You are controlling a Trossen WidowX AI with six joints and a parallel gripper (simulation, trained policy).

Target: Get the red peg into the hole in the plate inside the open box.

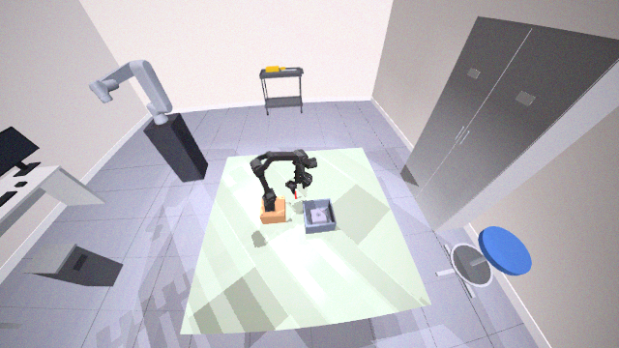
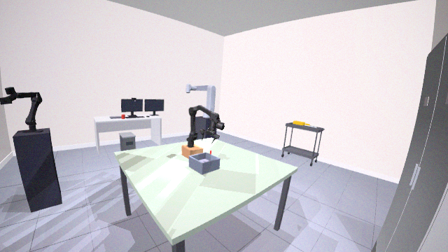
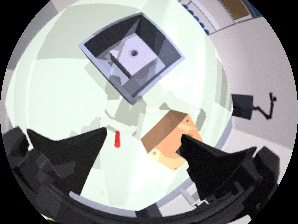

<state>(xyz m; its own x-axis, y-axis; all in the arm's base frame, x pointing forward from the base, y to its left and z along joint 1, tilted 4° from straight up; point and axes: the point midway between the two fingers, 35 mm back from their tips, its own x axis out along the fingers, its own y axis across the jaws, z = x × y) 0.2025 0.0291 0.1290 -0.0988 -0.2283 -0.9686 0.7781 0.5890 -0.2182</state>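
Right now the red peg is 20 mm behind my gripper tip, 80 mm to the left of it and 140 mm below it. Also, from my gripper tip: plate: 100 mm ahead, 120 mm to the right, 140 mm below; grey box: 100 mm ahead, 120 mm to the right, 160 mm below.
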